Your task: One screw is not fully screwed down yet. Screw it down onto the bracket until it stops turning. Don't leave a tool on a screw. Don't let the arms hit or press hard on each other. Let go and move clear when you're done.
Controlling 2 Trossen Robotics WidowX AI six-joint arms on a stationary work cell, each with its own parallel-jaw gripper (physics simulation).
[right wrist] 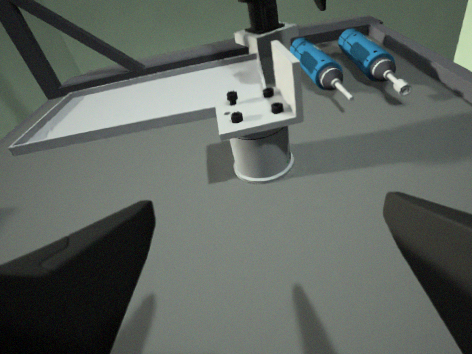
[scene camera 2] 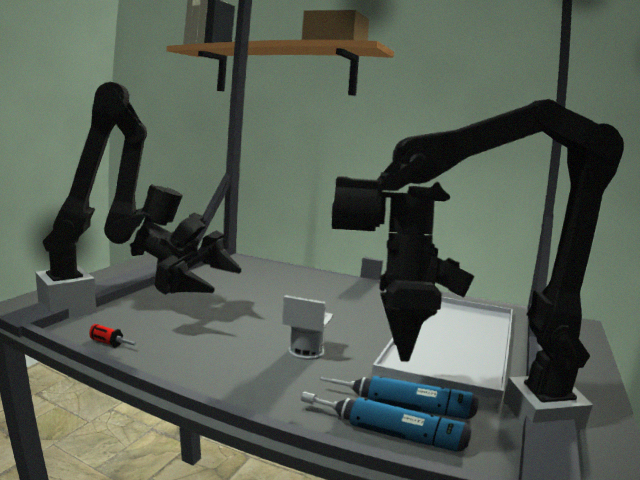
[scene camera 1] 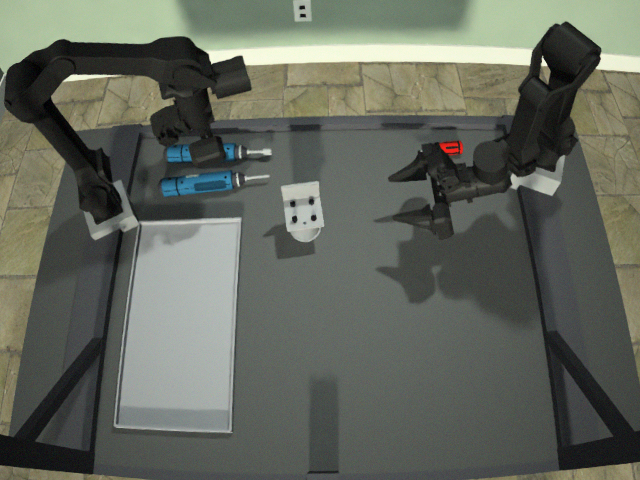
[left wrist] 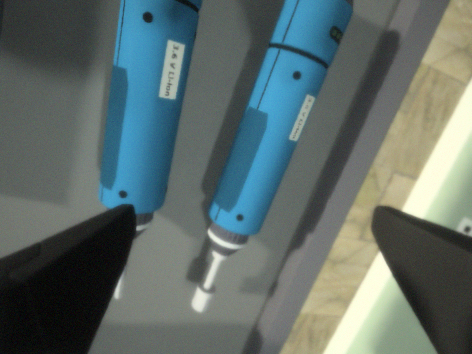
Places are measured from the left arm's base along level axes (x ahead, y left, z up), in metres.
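Pixels of known places: left gripper, between the fingertips: (scene camera 2: 401, 352) (scene camera 1: 204, 138) (left wrist: 255, 216); right gripper, between the fingertips: (right wrist: 268, 207) (scene camera 2: 227, 280) (scene camera 1: 391, 198); left arm's base, origin of its link: (right wrist: 264, 28) (scene camera 2: 549, 390) (scene camera 1: 105, 206); right arm's base, origin of its link: (scene camera 2: 64, 274) (scene camera 1: 541, 156).
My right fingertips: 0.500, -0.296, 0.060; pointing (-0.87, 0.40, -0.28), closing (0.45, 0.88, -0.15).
For each thing: its top centre in the pictures, then the offset to it from my right fingertips, as dx, dy, dz.
- screw, centre of its top: (right wrist: 231, 92) (scene camera 1: 294, 217) -0.169, +0.061, -0.025
- blue driver with a socket tip, centre of its top: (left wrist: 263, 178) (scene camera 2: 385, 405) (right wrist: 371, 44) (scene camera 1: 215, 147) -0.237, +0.317, -0.061
- blue driver with a thin bit, centre of its top: (left wrist: 138, 146) (scene camera 2: 400, 381) (right wrist: 319, 53) (scene camera 1: 211, 176) -0.271, +0.250, -0.061
- red screwdriver, centre of its top: (scene camera 2: 113, 330) (scene camera 1: 441, 145) +0.195, +0.098, -0.073
- shallow white tray, centre of its top: (scene camera 1: 178, 317) (right wrist: 144, 93) (scene camera 2: 456, 332) -0.445, +0.008, -0.086
The white bracket (scene camera 1: 302, 192) (scene camera 2: 303, 312) (right wrist: 287, 75) sits on a round base with several black screws. One screw (scene camera 1: 294, 219) (right wrist: 232, 96) stands higher than the others, with its shank showing in the right wrist view. A blue driver with a socket tip (scene camera 1: 180, 153) (scene camera 2: 392, 421) (left wrist: 250, 150) (right wrist: 367, 52) and a blue driver with a thin bit (scene camera 1: 196, 184) (scene camera 2: 413, 392) (left wrist: 142, 110) (right wrist: 315, 62) lie side by side. My left gripper (scene camera 1: 207, 150) (left wrist: 255, 216) is open, pointing down above the drivers. My right gripper (scene camera 1: 383, 200) (scene camera 2: 226, 280) (right wrist: 268, 207) is open and empty, right of the bracket in scene camera 1.
A red screwdriver (scene camera 1: 452, 148) (scene camera 2: 103, 334) lies near the table's wall-side edge, partly behind the right gripper in scene camera 1. A shallow white tray (scene camera 1: 180, 320) (scene camera 2: 449, 335) (right wrist: 165, 90) lies below the drivers in scene camera 1. The arms are well apart.
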